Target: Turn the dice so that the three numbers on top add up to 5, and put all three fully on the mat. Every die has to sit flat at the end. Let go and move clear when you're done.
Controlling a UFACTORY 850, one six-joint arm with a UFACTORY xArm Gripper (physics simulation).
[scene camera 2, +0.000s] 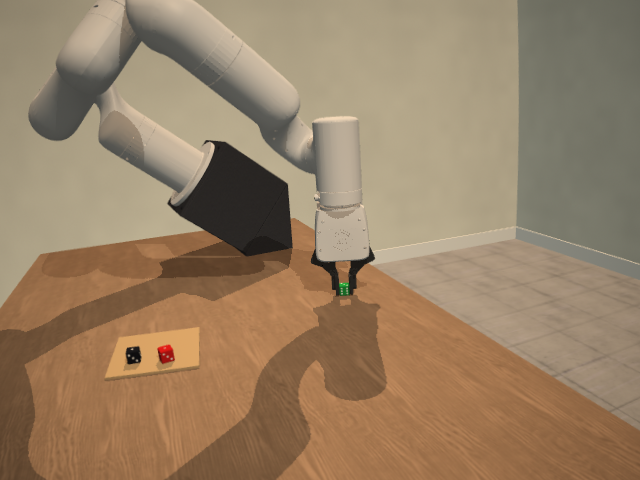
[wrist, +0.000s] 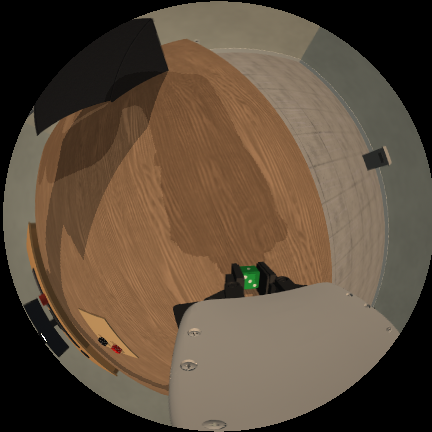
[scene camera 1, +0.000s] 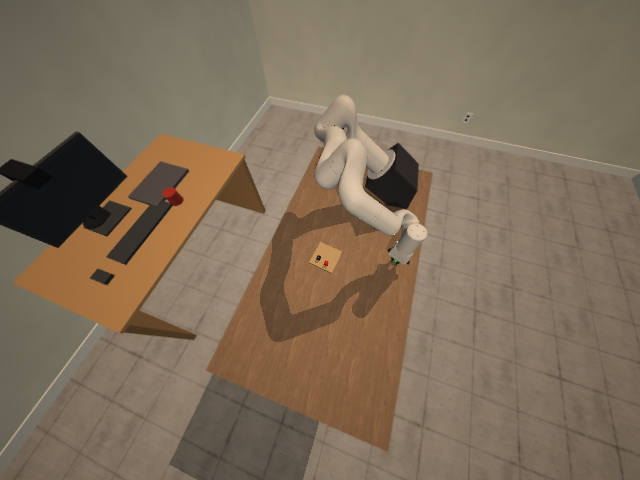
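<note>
My gripper (scene camera 1: 395, 261) (scene camera 2: 344, 291) (wrist: 246, 274) points down, shut on the green die, with one finger on each side of it. The green die (scene camera 1: 394, 260) (scene camera 2: 344, 288) (wrist: 250, 281) is at or very near the table surface, away from the mat. In the wrist view its upper face shows three pips and a darker side face one; scene camera 2 sees a face with six. The black die (scene camera 1: 318, 257) (scene camera 2: 133, 354) (wrist: 102, 341) and red die (scene camera 1: 326, 263) (scene camera 2: 165, 353) (wrist: 116, 349) stand apart on the mat (scene camera 1: 333, 251) (scene camera 2: 183, 338) (wrist: 95, 320); their top numbers are too small to read surely.
The wooden table (scene camera 1: 330, 361) (scene camera 2: 413, 413) (wrist: 135, 225) carries the arm's black base (scene camera 1: 395, 178) (scene camera 2: 237, 201) (wrist: 100, 70) at the back. The table's long edge lies close to the gripper's right in scene camera 2. A separate desk (scene camera 1: 191, 155) holds a monitor and a red cup.
</note>
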